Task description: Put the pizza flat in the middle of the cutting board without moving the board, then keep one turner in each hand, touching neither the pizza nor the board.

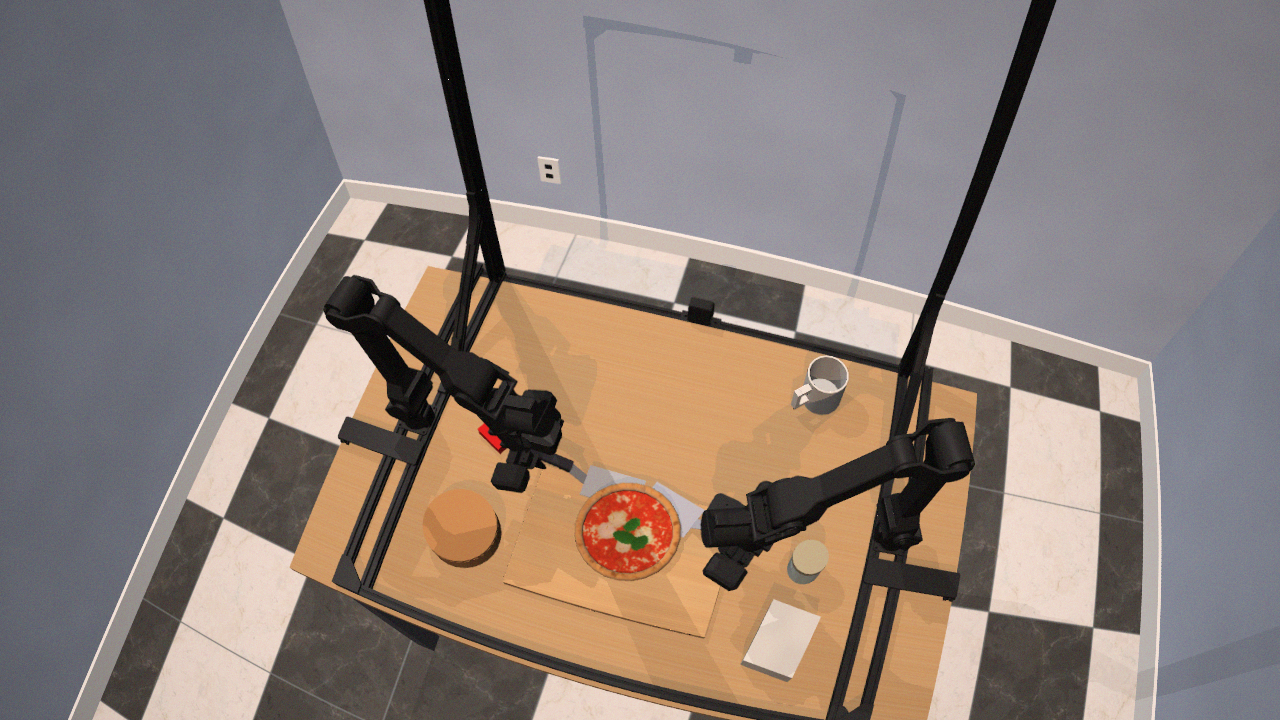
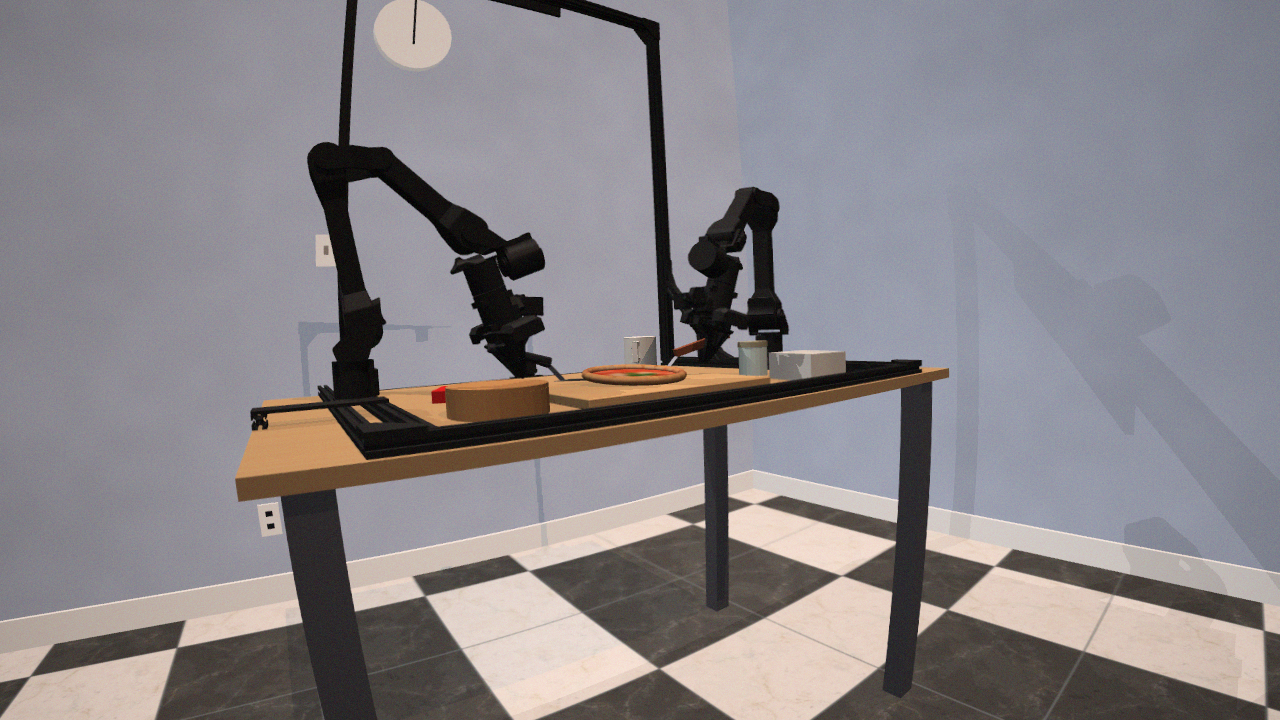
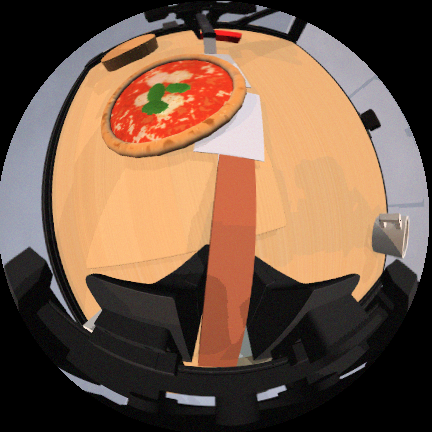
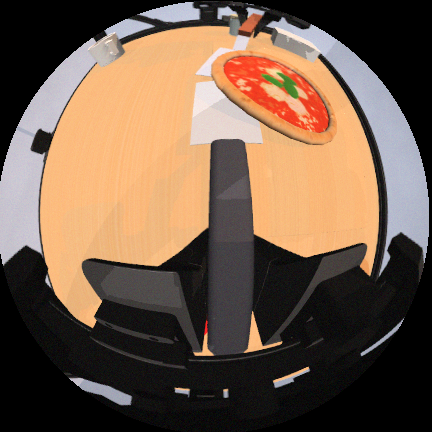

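The pizza [image 1: 628, 531] [image 2: 633, 374] [image 3: 172, 107] [image 4: 277, 95] looks roughly level over the middle to back part of the cutting board [image 1: 554, 564] [image 2: 581, 394] [image 3: 150, 225]. Whether it touches the board is unclear. My left gripper [image 3: 222, 250] is shut on the orange-brown handle of one turner [image 3: 235, 200] [image 2: 689, 347]. My right gripper [image 4: 222, 232] is shut on the dark handle of the other turner [image 4: 227, 185] [image 1: 556, 463]. Both pale blades lie side by side against the pizza's back edge, partly hidden by it.
A red block [image 1: 492, 437] lies under the right arm, near a round wooden block [image 1: 460, 526]. A lidded jar [image 1: 809, 560] and white box [image 1: 781, 640] stand right of the board. A grey mug [image 1: 824, 386] [image 3: 391, 235] stands at the back right.
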